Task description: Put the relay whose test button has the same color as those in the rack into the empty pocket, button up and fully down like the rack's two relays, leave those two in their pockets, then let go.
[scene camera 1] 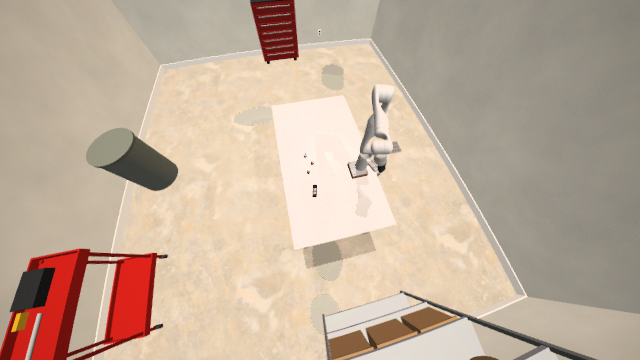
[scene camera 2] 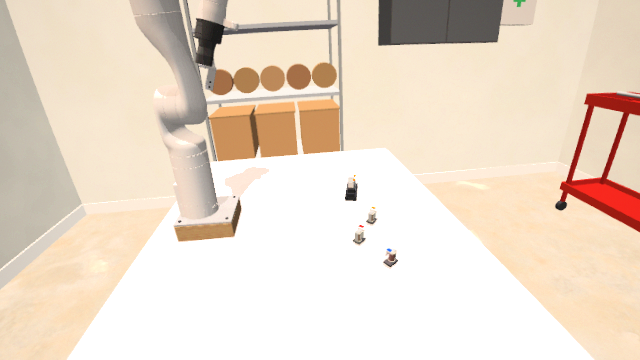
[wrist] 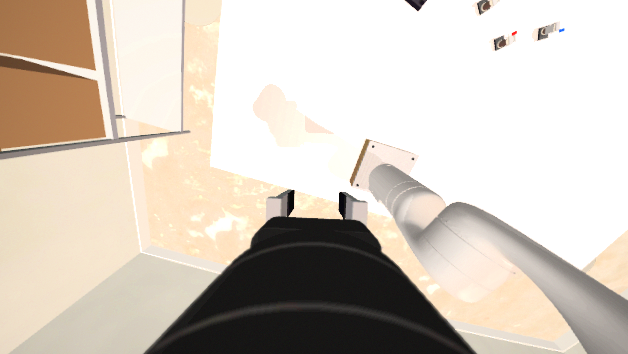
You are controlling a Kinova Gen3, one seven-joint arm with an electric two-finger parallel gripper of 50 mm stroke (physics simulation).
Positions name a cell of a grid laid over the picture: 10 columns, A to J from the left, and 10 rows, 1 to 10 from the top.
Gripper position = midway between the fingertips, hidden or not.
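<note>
My gripper (scene camera 2: D3), (wrist: F6): visible.
</note>
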